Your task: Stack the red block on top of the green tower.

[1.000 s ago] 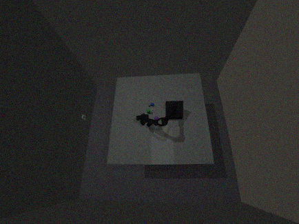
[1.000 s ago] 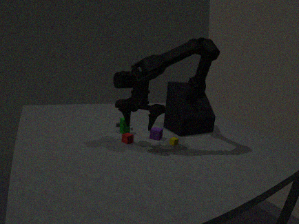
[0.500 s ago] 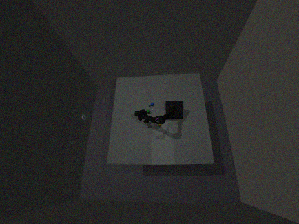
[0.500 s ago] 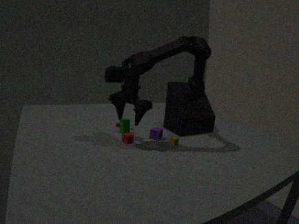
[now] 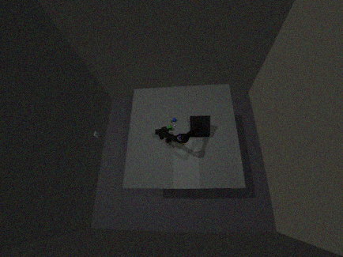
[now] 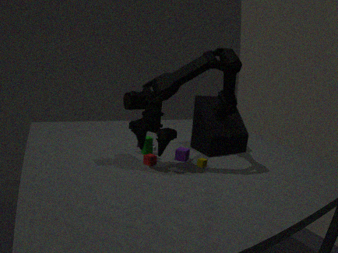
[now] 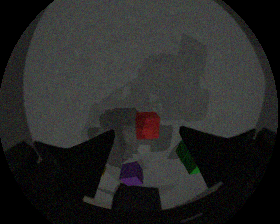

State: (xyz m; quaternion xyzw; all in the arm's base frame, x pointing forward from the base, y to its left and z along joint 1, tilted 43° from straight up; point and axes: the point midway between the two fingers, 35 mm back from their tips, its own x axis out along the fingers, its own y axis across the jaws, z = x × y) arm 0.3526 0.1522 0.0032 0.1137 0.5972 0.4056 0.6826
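Right now my gripper tip is 30 mm above the red block. Also, from my gripper tip: purple block: 140 mm behind, 30 mm to the right, 20 mm below; then yellow block: 180 mm behind, 60 mm to the left, 30 mm below.
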